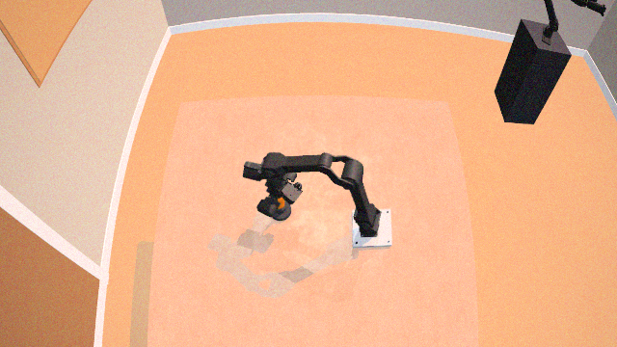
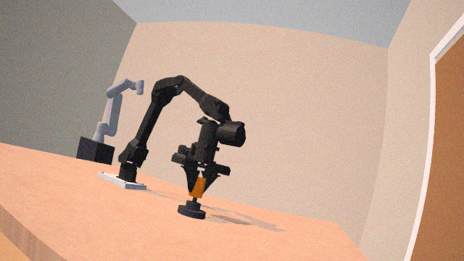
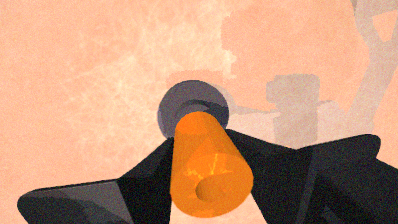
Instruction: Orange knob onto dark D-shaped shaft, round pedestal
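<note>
Now: gripper tip 2 cm below the orange knob. From my gripper tip the other things lie so: round dark pedestal: 4 cm below.
</note>
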